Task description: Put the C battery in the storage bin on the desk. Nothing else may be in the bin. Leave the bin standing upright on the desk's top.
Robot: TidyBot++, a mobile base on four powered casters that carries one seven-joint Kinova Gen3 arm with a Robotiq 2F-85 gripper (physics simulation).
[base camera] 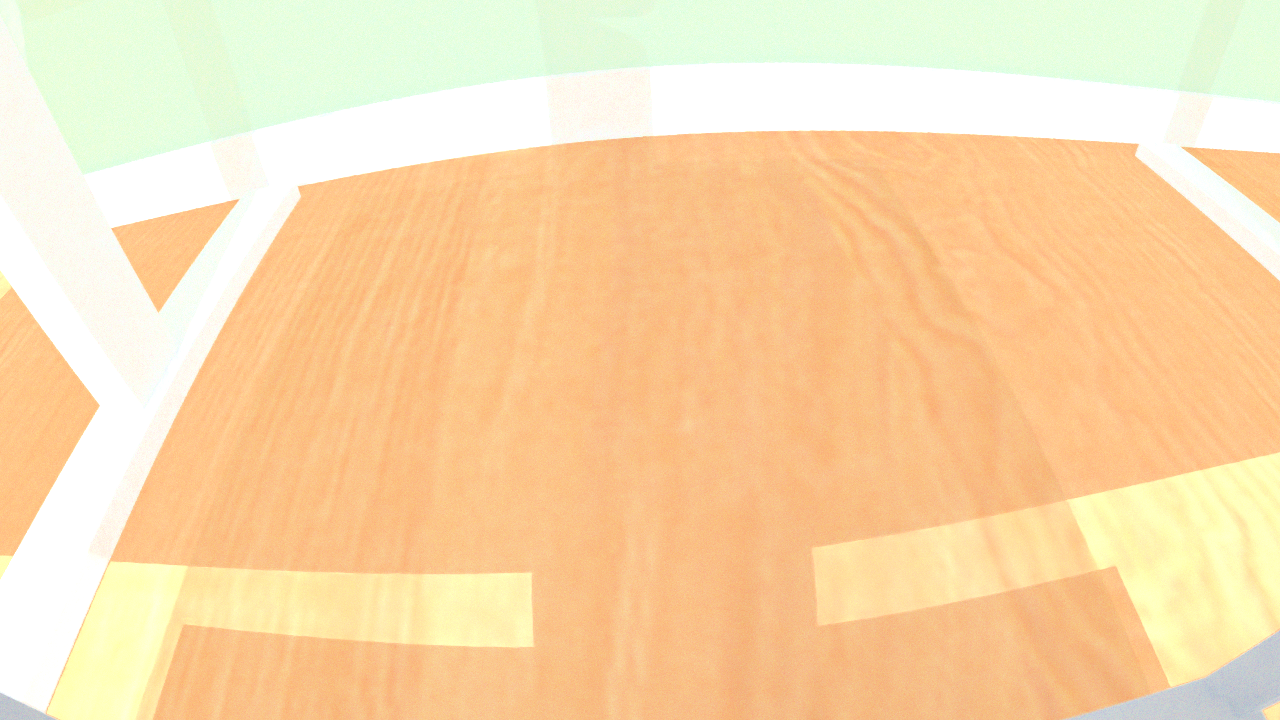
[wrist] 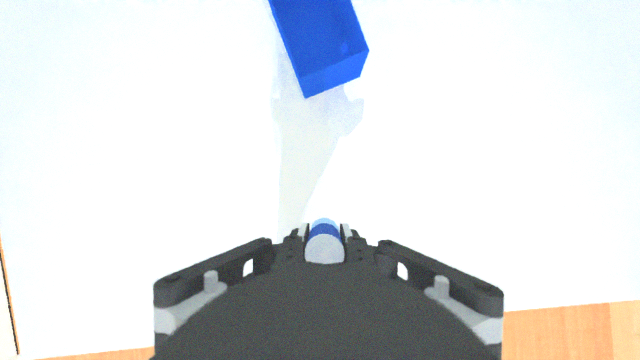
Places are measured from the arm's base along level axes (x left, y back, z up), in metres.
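Pixels of known places: gripper, fingertip midpoint: (wrist: pixel 324 234).
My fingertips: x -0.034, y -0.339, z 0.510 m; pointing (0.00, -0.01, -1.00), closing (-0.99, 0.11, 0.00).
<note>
Behind a point stands the place of what it marks.
My gripper (wrist: pixel 324 234) @(x -0.034, y -0.339, z 0.510 m) is shut on the C battery (wrist: pixel 324 247) @(x -0.034, y -0.344, z 0.552 m), a small cylinder with a pale end and a blue band, at the lower middle of the wrist view. The blue storage bin (wrist: pixel 322 35) @(x -0.060, y -0.636, z 0.325 m) stands upright on the white desk (wrist: pixel 150 150) @(x 0.278, y -0.466, z 0.323 m) at the top of the wrist view, cut off by the view's top edge. The part of its inside that shows holds no object. The battery is apart from the bin, below its near corner in the view. The bin, the battery and the gripper do not show in the base camera view.
The desk's near edge runs along the bottom of the wrist view, with wooden floor (wrist: pixel 560 330) @(x -1.251, y 0.602, z -0.396 m) beyond it. In the base camera view, white frame bars (base camera: pixel 201 358) @(x 0.409, y -0.516, z -0.391 m) stand at the left and right of the wooden floor (base camera: pixel 626 358) @(x 0.007, y -0.482, z -0.396 m), and a white strip (base camera: pixel 805 98) @(x -0.224, y -0.875, z -0.352 m) runs along the green wall (base camera: pixel 402 53) @(x 0.253, y -0.876, z -0.250 m).
</note>
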